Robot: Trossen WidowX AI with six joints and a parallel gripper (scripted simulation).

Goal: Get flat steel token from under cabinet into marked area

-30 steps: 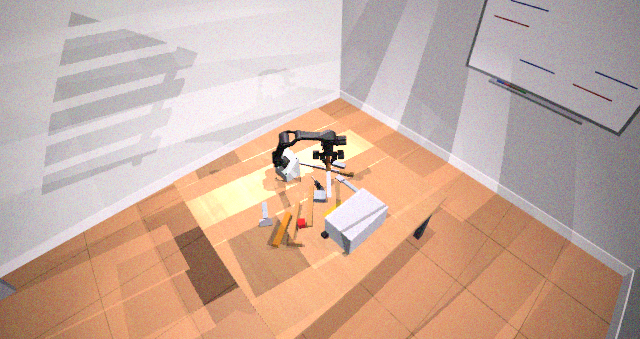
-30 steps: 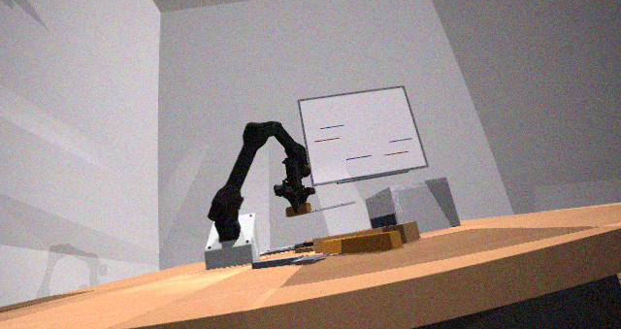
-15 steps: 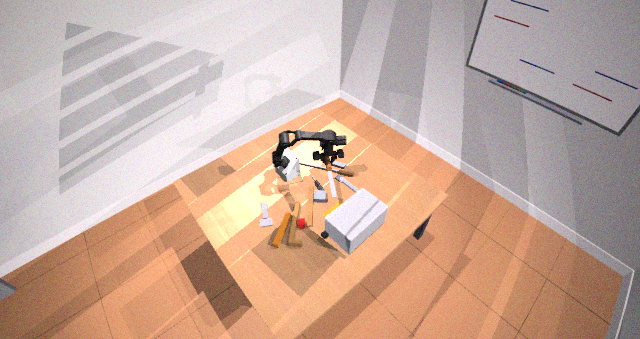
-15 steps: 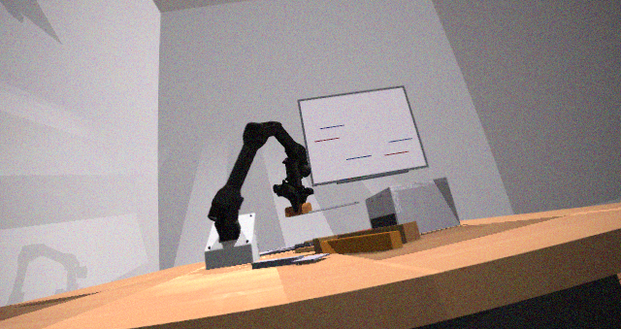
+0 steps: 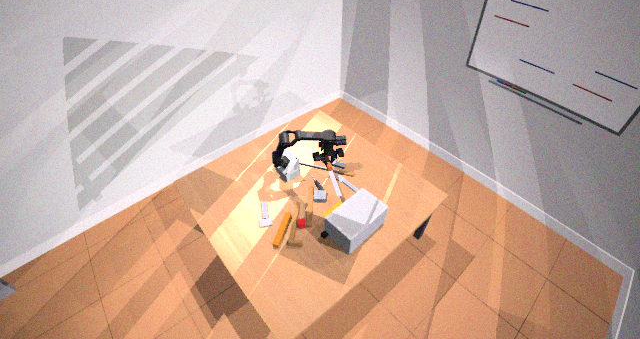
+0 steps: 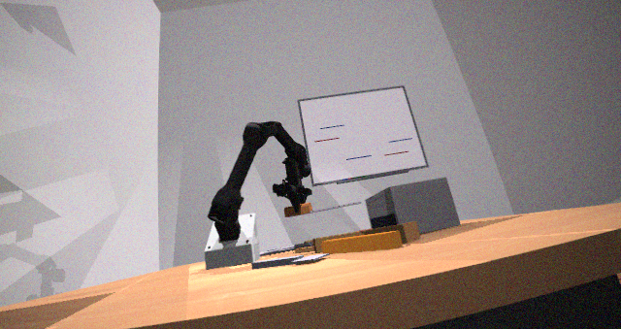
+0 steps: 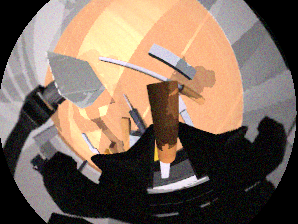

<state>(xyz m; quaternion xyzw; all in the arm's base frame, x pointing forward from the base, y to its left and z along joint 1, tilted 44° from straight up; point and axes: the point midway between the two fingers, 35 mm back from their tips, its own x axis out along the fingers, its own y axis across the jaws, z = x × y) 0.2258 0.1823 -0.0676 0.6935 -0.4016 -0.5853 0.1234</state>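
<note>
Now: the grey block 90 mm ahead of my gripper tip, 140 mm to the right of it and 120 mm below it. Round my gripper tip: thin wooden stick 100 mm ahead, 220 mm to the right, 140 mm below; red block 180 mm ahead, 340 mm to the right, 120 mm below; grey bar 80 mm behind, 120 mm to the left, 130 mm below.
</note>
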